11 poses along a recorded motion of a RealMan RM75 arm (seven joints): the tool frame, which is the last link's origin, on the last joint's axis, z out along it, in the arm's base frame.
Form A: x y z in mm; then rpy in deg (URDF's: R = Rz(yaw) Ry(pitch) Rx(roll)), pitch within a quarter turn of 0, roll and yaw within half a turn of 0.
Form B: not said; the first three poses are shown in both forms.
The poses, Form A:
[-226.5 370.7 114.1 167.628 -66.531 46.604]
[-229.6 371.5 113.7 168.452 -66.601 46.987]
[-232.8 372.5 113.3 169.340 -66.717 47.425]
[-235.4 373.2 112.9 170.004 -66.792 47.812]
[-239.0 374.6 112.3 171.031 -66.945 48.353]
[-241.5 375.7 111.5 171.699 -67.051 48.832]
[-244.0 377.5 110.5 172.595 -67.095 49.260]
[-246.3 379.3 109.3 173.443 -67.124 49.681]
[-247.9 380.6 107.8 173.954 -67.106 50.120]
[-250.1 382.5 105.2 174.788 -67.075 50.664]
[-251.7 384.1 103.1 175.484 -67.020 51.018]
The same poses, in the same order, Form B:
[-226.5 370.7 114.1 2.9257 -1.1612 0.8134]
[-229.6 371.5 113.7 2.9400 -1.1624 0.8201]
[-232.8 372.5 113.3 2.9555 -1.1644 0.8277]
[-235.4 373.2 112.9 2.9671 -1.1657 0.8345]
[-239.0 374.6 112.3 2.9851 -1.1684 0.8439]
[-241.5 375.7 111.5 2.9967 -1.1703 0.8523]
[-244.0 377.5 110.5 3.0124 -1.1710 0.8597]
[-246.3 379.3 109.3 3.0272 -1.1715 0.8671]
[-247.9 380.6 107.8 3.0361 -1.1712 0.8748]
[-250.1 382.5 105.2 3.0506 -1.1707 0.8843]
[-251.7 384.1 103.1 3.0628 -1.1697 0.8904]

